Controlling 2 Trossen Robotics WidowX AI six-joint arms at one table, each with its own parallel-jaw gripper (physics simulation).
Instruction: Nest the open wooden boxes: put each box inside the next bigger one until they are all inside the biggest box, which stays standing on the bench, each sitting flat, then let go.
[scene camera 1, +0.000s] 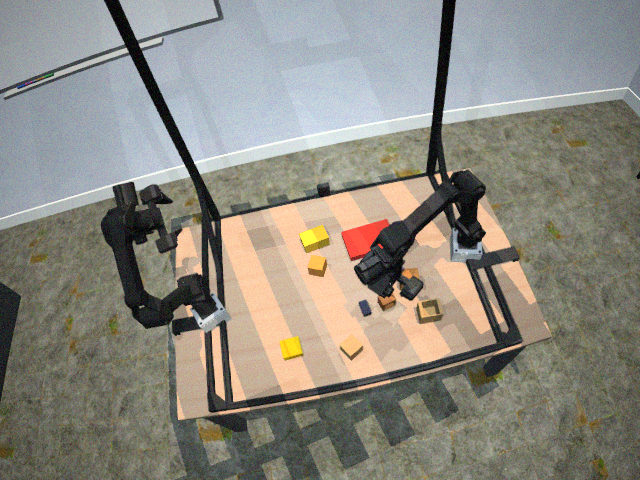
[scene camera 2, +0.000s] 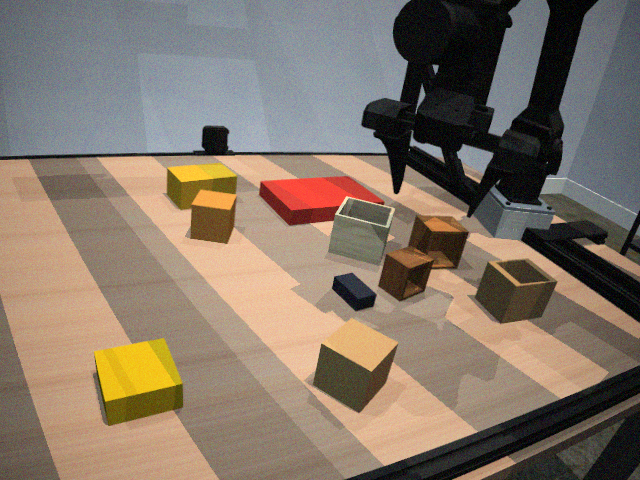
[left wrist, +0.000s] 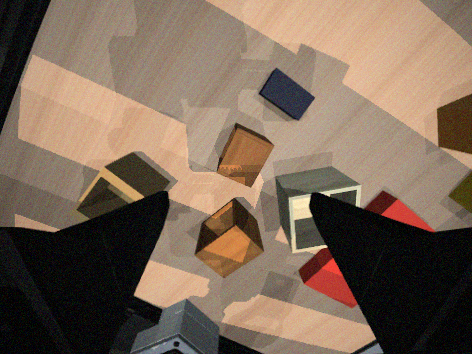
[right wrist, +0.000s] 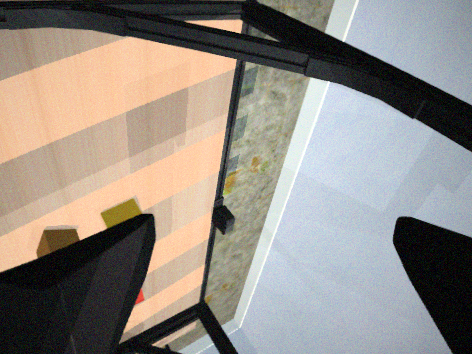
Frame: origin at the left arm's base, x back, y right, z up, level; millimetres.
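Seen in the pictures: left gripper, fingertip midpoint: (scene camera 2: 432, 204) (left wrist: 240, 199); right gripper, fingertip midpoint: (scene camera 1: 176, 215) (right wrist: 275, 228); left arm's base, link origin: (scene camera 1: 467, 240) (scene camera 2: 517, 195); right arm's base, link origin: (scene camera 1: 206, 309).
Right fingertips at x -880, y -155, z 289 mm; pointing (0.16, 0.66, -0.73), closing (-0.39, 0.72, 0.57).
Observation:
Offsets run from my right fingertips to a thing's top centre.
A pale grey-green box @(dx +578, dy +35, dz -293 mm) (scene camera 2: 356, 240) (left wrist: 317, 181) stands open side up; the arm hides it in scene camera 1. An olive-brown box @(dx +752, dy -95, dz -296 mm) (scene camera 1: 430, 317) (scene camera 2: 498, 294) (left wrist: 140, 175) stands open side up at the right. An orange-brown box @(dx +682, dy +14, dz -291 mm) (scene camera 1: 410, 272) (scene camera 2: 439, 223) (left wrist: 227, 251) and a smaller brown box @(dx +614, dy -64, dz -304 mm) (scene camera 1: 386, 302) (scene camera 2: 397, 273) (left wrist: 248, 151) each lie on a side, apart. No box is inside another. My left gripper (scene camera 1: 397, 295) (scene camera 2: 433, 204) (left wrist: 240, 199) is open and empty, above the orange-brown box. My right gripper (right wrist: 275, 228) is open and empty, raised off the table's left end.
A navy block @(dx +546, dy -89, dz -333 mm) (scene camera 1: 364, 307) (scene camera 2: 354, 291) (left wrist: 287, 95) lies beside the brown box. A tan cube @(dx +518, dy -230, dz -301 mm) (scene camera 1: 351, 346) (scene camera 2: 356, 364) and a yellow block @(dx +332, dy -248, dz -323 mm) (scene camera 1: 291, 348) (scene camera 2: 138, 379) are nearer the front. A red slab @(dx +541, dy +172, dz -326 mm) (scene camera 1: 361, 240) (scene camera 2: 315, 198), another yellow block @(dx +348, dy +157, dz -306 mm) (scene camera 1: 314, 238) (scene camera 2: 201, 180) and an orange cube @(dx +375, dy +46, dz -301 mm) (scene camera 1: 316, 266) (scene camera 2: 212, 217) are farther back.

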